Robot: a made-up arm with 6 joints.
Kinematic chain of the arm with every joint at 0, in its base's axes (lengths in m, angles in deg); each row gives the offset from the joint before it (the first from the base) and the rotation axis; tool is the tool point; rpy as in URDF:
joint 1: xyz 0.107 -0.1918 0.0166 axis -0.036 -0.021 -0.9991
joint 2: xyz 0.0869 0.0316 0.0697 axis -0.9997 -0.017 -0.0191
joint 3: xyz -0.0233 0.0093 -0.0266 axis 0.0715 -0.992 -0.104
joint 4: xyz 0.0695 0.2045 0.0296 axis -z
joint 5: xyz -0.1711 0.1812 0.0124 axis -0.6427 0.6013 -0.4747
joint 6: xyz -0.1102 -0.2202 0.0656 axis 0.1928 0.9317 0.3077
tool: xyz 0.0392 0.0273 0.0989 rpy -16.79 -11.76 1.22
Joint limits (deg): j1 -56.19..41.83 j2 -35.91..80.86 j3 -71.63..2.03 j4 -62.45..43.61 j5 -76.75..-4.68 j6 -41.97..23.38
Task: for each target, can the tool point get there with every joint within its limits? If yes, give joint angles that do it. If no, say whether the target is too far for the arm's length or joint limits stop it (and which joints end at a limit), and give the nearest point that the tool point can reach.
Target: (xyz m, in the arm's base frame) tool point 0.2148 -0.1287 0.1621
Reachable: yes | joints -16.85 -18.53 -59.44 -40.09 -32.86 -2.62
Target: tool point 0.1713 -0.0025 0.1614
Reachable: yes | joints -35.09 52.03 -62.75 -45.87 -18.05 -20.96
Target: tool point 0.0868 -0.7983 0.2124
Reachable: no: joint limits stop it (at a limit: joint 1, joint 2, joint 4, joint 5, joint 6) | nearest point 0.1851 -0.3755 0.1778 | short by 0.435 m
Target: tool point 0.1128 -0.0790 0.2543
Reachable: yes | joints 9.67 -21.01 -58.39 4.02 -49.02 -27.21
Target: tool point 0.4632 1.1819 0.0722
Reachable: no: too far | nearest point 0.2382 0.3090 0.0804 | short by 0.901 m
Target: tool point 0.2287 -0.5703 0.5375
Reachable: no: joint limits stop it (at a limit: joint 1, joint 2, joint 3, joint 5, joint 6) | nearest point 0.2171 -0.3025 0.3476 | short by 0.329 m
